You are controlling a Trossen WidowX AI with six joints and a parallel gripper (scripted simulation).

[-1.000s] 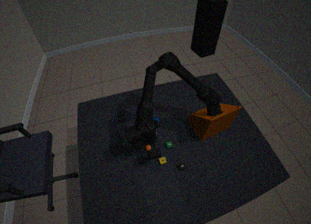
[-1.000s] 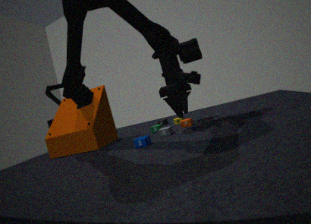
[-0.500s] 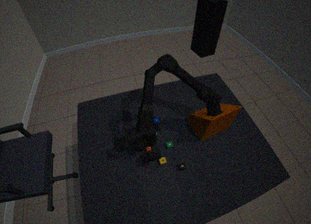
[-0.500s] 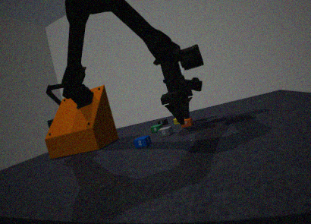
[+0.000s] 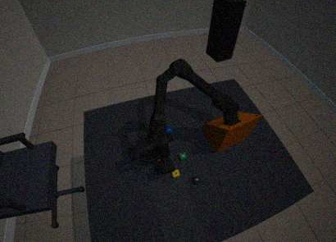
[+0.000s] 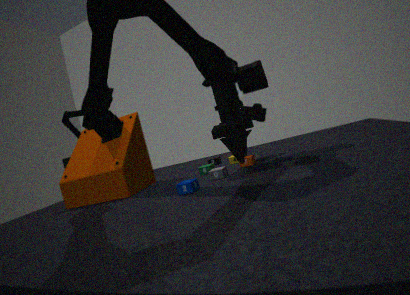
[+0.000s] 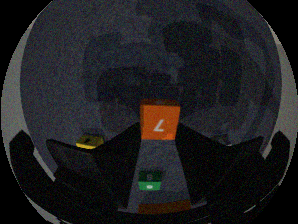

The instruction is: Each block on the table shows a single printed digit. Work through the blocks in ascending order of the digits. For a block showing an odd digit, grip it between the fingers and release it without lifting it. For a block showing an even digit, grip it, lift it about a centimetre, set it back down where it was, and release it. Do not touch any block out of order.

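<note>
Right now the orange block is 1 cm ahead of my gripper tip. Also, from my gripper tip: yellow block 2 cm behind, 9 cm to the left; then green block 10 cm behind, 2 cm to the left; then grey block 6 cm behind, 8 cm to the right.
</note>
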